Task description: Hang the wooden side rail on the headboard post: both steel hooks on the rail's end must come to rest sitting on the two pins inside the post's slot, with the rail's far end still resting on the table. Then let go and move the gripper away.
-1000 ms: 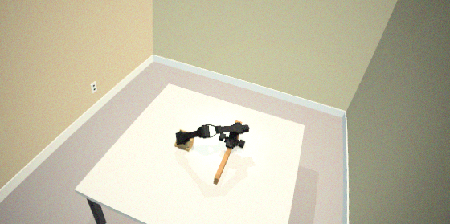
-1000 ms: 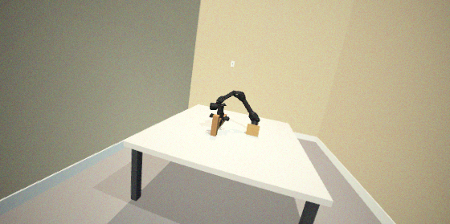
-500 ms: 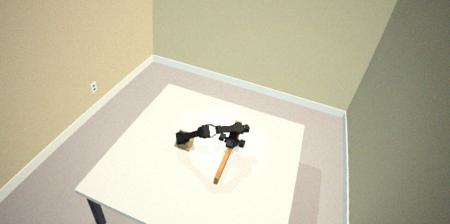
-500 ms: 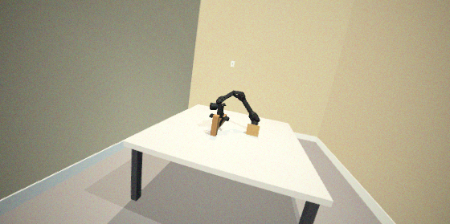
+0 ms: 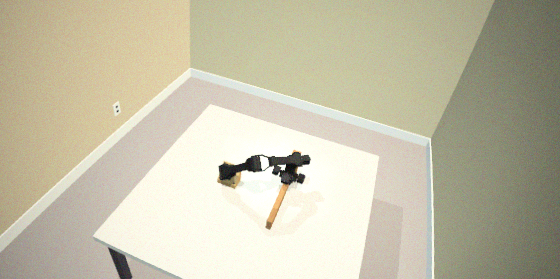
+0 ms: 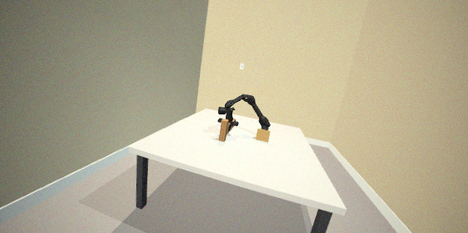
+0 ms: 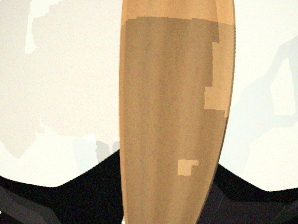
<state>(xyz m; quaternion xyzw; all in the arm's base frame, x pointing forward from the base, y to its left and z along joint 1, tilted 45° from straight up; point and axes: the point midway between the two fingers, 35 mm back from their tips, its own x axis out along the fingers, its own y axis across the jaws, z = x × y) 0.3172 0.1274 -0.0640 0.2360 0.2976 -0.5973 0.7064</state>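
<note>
My gripper tip is 20 mm past the upright headboard post, 130 mm to the right of it and 40 mm below it.
</note>
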